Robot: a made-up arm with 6 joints. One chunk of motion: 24 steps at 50 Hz.
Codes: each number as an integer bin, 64 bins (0 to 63) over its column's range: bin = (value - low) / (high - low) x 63, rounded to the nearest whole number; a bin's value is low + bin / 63 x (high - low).
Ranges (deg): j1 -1..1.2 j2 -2..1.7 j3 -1.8..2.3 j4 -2.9..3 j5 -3.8..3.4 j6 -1.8..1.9
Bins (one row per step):
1: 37 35 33 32 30 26
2: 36 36 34 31 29 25
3: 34 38 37 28 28 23
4: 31 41 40 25 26 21
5: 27 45 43 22 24 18
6: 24 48 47 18 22 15
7: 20 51 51 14 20 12
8: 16 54 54 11 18 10
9: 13 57 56 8 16 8
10: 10 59 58 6 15 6
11: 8 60 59 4 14 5
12: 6 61 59 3 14 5
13: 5 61 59 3 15 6
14: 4 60 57 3 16 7
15: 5 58 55 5 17 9
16: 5 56 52 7 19 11
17: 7 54 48 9 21 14
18: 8 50 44 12 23 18
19: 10 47 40 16 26 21
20: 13 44 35 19 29 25
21: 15 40 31 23 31 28
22: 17 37 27 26 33 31
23: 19 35 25 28 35 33
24: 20 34 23 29 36 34
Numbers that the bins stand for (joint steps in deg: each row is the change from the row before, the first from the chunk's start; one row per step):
1: 0.292 0.056 0.348 0.097 -0.371 -0.273
2: 0.257 0.114 0.413 0.003 -0.486 -0.332
3: 0.187 0.232 0.608 -0.278 -0.600 -0.449
4: 0.083 0.408 0.803 -0.559 -0.829 -0.567
5: -0.057 0.643 0.998 -0.840 -1.057 -0.743
6: -0.162 0.819 1.259 -1.214 -1.286 -0.919
7: -0.302 0.995 1.519 -1.589 -1.514 -1.095
8: -0.441 1.171 1.714 -1.870 -1.743 -1.213
9: -0.546 1.348 1.844 -2.151 -1.971 -1.330
10: -0.651 1.465 1.975 -2.338 -2.086 -1.448
11: -0.721 1.524 2.040 -2.525 -2.200 -1.506
12: -0.790 1.583 2.040 -2.619 -2.200 -1.506
13: -0.825 1.583 2.040 -2.619 -2.086 -1.448
14: -0.860 1.524 1.910 -2.619 -1.971 -1.389
15: -0.825 1.406 1.779 -2.432 -1.857 -1.271
16: -0.825 1.289 1.584 -2.244 -1.629 -1.154
17: -0.756 1.171 1.324 -2.057 -1.400 -0.978
18: -0.721 0.937 1.063 -1.776 -1.171 -0.743
19: -0.651 0.760 0.803 -1.402 -0.829 -0.567
20: -0.546 0.584 0.478 -1.121 -0.486 -0.332
21: -0.476 0.349 0.217 -0.746 -0.257 -0.156
22: -0.406 0.173 -0.043 -0.465 -0.029 0.021
23: -0.337 0.056 -0.173 -0.278 0.200 0.138
24: -0.302 -0.003 -0.303 -0.184 0.314 0.197

